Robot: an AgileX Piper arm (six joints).
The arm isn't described. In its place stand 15 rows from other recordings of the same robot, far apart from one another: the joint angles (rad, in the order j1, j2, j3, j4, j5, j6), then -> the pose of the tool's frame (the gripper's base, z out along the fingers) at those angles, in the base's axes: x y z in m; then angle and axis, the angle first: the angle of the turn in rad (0 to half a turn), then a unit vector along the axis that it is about.
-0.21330, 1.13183, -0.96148, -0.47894, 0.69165, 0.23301 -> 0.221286 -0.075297 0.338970 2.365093 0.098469 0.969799 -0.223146
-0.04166, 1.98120, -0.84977, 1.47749, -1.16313, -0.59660 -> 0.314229 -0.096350 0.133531 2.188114 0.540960 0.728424 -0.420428
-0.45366, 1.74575, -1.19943, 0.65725, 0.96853, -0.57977 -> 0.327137 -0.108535 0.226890 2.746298 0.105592 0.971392 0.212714
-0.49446, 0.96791, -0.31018, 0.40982, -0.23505, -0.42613 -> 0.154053 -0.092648 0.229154 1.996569 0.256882 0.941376 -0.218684
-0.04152, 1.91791, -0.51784, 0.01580, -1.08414, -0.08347 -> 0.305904 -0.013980 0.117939 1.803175 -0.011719 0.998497 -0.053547
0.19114, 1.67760, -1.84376, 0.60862, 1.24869, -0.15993 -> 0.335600 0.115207 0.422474 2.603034 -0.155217 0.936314 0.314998
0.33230, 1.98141, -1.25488, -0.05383, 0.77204, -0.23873 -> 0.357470 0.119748 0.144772 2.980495 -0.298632 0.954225 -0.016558
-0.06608, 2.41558, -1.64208, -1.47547, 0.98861, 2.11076 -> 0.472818 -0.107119 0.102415 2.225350 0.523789 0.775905 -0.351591
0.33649, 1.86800, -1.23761, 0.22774, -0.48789, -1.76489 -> 0.414670 0.134845 0.264956 2.010669 -0.677244 0.537325 -0.502615
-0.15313, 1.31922, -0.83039, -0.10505, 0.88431, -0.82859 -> 0.228375 -0.042715 0.241362 2.933535 -0.355098 0.928683 -0.107015
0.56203, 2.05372, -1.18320, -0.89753, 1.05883, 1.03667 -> 0.333622 0.136813 0.127306 2.813953 -0.045141 0.941829 -0.333048
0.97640, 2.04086, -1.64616, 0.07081, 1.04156, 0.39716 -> 0.235110 0.357751 0.213755 3.011506 -0.270447 0.958004 0.095323
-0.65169, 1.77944, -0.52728, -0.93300, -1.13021, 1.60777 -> 0.259399 -0.114715 0.153268 2.145716 0.456874 0.745062 0.485952
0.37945, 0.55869, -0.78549, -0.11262, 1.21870, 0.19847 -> 0.067434 0.016557 0.332764 2.471293 -0.091419 0.994952 0.041377
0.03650, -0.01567, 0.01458, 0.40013, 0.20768, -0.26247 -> 0.054780 0.009314 0.191834 1.688520 0.010394 0.993404 0.114196
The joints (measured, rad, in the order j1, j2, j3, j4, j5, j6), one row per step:
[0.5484, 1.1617, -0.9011, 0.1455, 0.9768, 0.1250]
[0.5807, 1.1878, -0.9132, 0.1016, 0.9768, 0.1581]
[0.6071, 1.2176, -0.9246, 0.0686, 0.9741, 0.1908]
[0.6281, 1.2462, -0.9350, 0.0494, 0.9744, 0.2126]
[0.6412, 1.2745, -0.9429, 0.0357, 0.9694, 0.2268]
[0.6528, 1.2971, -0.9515, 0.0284, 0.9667, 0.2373]
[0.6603, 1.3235, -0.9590, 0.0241, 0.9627, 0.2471]
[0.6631, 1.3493, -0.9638, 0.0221, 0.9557, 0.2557]
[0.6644, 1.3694, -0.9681, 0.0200, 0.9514, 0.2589]
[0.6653, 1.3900, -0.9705, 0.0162, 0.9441, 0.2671]
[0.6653, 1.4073, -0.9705, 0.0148, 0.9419, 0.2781]
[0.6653, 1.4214, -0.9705, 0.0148, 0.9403, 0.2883]
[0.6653, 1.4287, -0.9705, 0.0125, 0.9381, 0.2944]
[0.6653, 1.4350, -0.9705, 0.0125, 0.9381, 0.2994]
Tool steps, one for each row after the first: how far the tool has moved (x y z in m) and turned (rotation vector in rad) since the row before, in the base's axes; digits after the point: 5 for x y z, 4 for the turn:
[0.00256, 0.00592, -0.00251, -0.0345, -0.0013, 0.0101]
[0.00331, 0.00624, -0.00341, -0.0264, 0.0039, 0.0026]
[0.00276, 0.00601, -0.00361, -0.0200, 0.0098, 0.0049]
[0.00351, 0.00507, -0.00422, -0.0161, 0.0079, 0.0028]
[0.00250, 0.00465, -0.00289, -0.0098, 0.0071, 0.0035]
[0.00330, 0.00443, -0.00420, -0.0100, 0.0114, -0.0007]
[0.00366, 0.00353, -0.00487, -0.0081, 0.0117, -0.0049]
[0.00293, 0.00250, -0.00377, -0.0079, 0.0085, -0.0012]
[0.00306, 0.00233, -0.00443, -0.0078, 0.0079, -0.0059]
[0.00205, 0.00147, -0.00443, -0.0080, 0.0131, -0.0101]
[0.00156, 0.00122, -0.00365, -0.0056, 0.0116, -0.0098]
[0.00099, 0.00056, -0.00187, -0.0036, 0.0037, -0.0051]
[0.00062, 0.00049, -0.00166, -0.0029, 0.0058, -0.0048]

